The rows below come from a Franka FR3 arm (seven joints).
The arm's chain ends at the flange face. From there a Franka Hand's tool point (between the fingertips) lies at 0.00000 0.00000 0.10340 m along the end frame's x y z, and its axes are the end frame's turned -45 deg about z.
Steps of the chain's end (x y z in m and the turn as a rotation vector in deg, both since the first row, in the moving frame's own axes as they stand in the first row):
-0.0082 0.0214 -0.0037 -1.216 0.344 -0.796
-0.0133 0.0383 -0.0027 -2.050 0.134 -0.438
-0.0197 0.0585 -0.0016 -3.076 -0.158 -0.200
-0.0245 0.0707 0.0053 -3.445 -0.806 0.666
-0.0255 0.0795 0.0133 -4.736 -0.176 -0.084
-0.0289 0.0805 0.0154 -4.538 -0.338 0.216
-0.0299 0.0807 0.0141 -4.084 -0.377 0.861
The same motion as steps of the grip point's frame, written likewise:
-0.0220 0.0113 -0.0037 -1.103 -0.617 -0.796
-0.0389 0.0205 -0.0028 -1.544 -1.355 -0.438
-0.0594 0.0312 -0.0017 -2.063 -2.287 -0.200
-0.0728 0.0360 0.0051 -1.866 -3.006 0.666
-0.0805 0.0440 0.0129 -3.224 -3.473 -0.084
-0.0836 0.0418 0.0151 -2.970 -3.448 0.216
-0.0839 0.0406 0.0138 -2.621 -3.154 0.861

